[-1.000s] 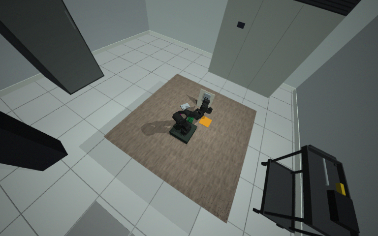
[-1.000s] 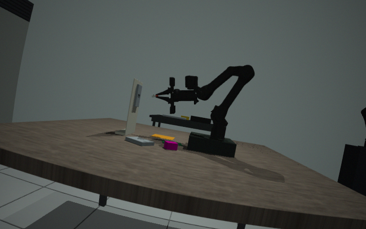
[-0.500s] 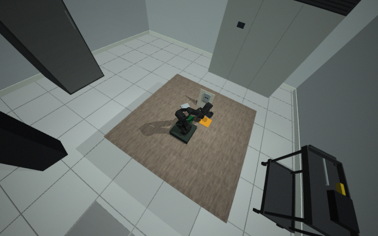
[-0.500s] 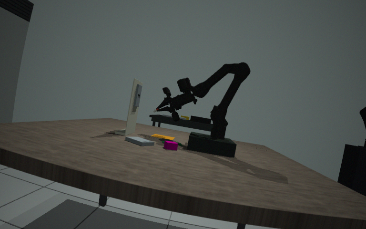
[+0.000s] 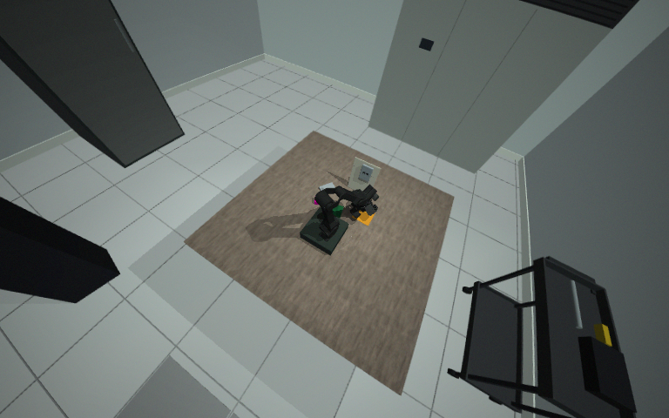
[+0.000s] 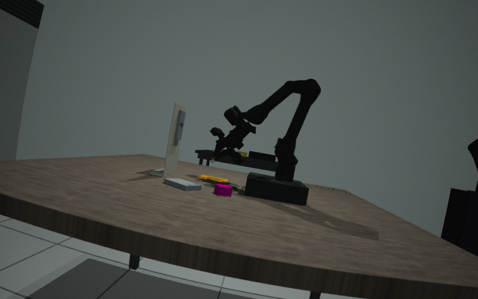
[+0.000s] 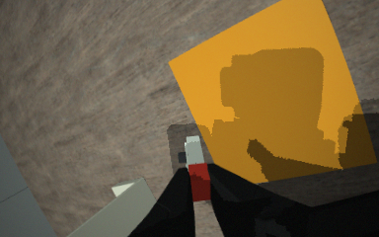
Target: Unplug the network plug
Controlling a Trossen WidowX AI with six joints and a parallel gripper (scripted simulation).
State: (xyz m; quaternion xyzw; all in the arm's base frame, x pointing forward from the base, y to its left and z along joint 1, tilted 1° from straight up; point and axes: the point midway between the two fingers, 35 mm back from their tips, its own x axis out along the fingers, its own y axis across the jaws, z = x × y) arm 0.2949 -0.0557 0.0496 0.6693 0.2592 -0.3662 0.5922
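Right now the orange marked square is 80 mm below my gripper tip, 10 mm to the right of it and 10 mm behind it. Round my gripper tip: network plug (right at my gripper tip); then green piece (140 mm to the left, 110 mm behind, 80 mm below); then upright panel (140 mm to the left, 130 mm ahead, 40 mm above).
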